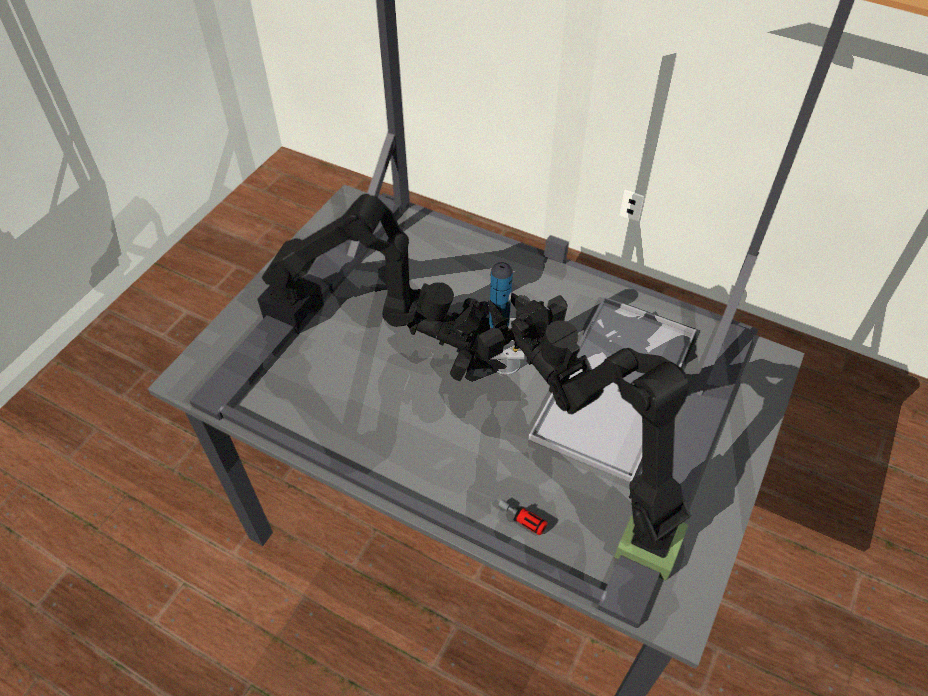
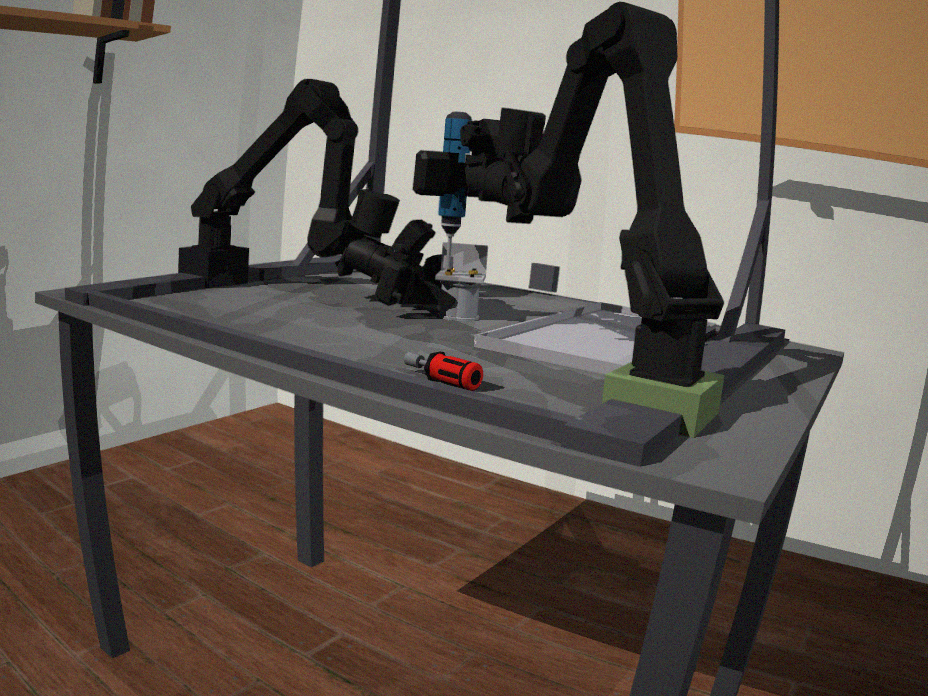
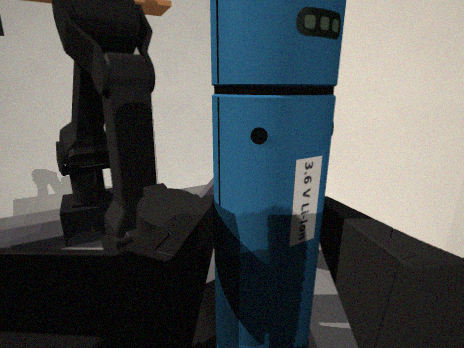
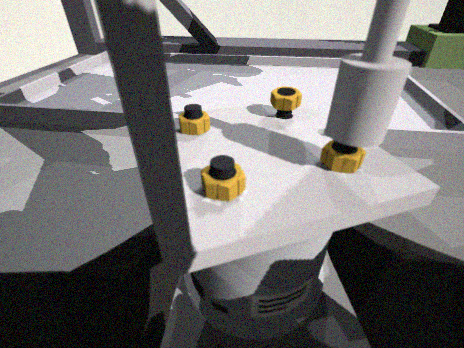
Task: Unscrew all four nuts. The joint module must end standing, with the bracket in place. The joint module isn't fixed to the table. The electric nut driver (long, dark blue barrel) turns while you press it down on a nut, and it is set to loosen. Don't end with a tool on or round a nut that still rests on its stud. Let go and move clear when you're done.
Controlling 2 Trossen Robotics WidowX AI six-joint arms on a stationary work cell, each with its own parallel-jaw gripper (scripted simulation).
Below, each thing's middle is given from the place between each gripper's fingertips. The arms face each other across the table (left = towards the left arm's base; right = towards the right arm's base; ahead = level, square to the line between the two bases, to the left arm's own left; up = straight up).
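Labels:
My right gripper is 1 cm past the joint module (image 4: 275, 291) and 3 cm to the right of it. Measured from my right hand: the white L-shaped bracket (image 4: 290, 195) is 3 cm to the left, 1 cm behind and 4 cm above; the red-handled tool (image 2: 468, 375) is 27 cm ahead, 27 cm to the left and 2 cm below; the shallow white tray (image 1: 608, 432) is 11 cm behind, 25 cm to the left and 3 cm below.
The white L-shaped bracket is 15 cm below my left hand (image 2: 452, 169), 4 cm behind it and 2 cm to the right of it. Measured from my left hand: the joint module is 19 cm below, 3 cm behind and 2 cm to the right; the red-handled tool is 24 cm ahead, 22 cm to the left and 21 cm below; the shallow white tray is 22 cm below, 20 cm to the left and 14 cm behind.

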